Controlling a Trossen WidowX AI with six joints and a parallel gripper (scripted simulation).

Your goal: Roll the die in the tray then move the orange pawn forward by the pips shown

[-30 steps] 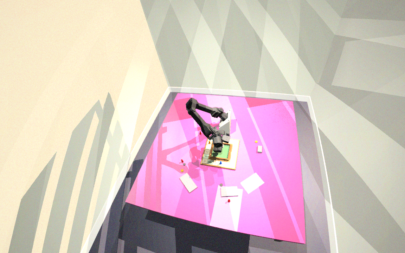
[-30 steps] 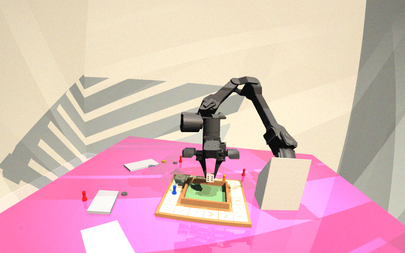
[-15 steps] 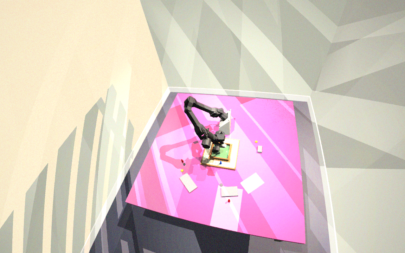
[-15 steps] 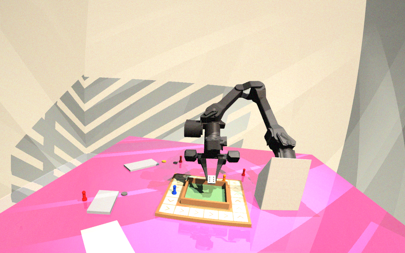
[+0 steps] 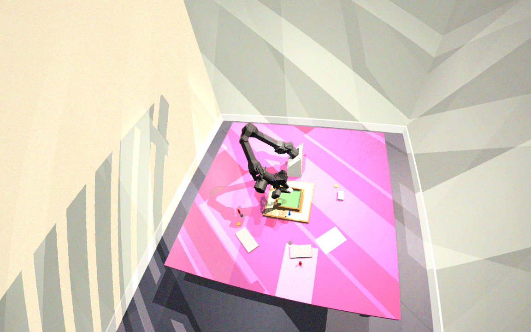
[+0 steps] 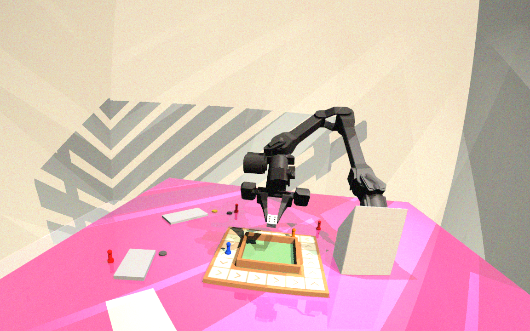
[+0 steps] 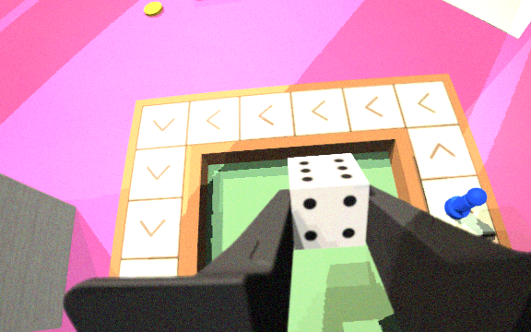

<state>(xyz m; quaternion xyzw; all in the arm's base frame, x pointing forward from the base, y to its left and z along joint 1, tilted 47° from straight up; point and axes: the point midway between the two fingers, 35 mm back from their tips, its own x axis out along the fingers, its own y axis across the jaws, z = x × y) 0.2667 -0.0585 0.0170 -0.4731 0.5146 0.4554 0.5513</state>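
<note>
Right now my gripper tip is 110 mm to the left of the orange pawn, 80 mm past it and 80 mm above it. The rest, counted from my gripper tip: blue pawn: 110 mm ahead, 80 mm below; green tray: 100 mm below, 10 mm to the right; white die: right at my gripper tip.
</note>
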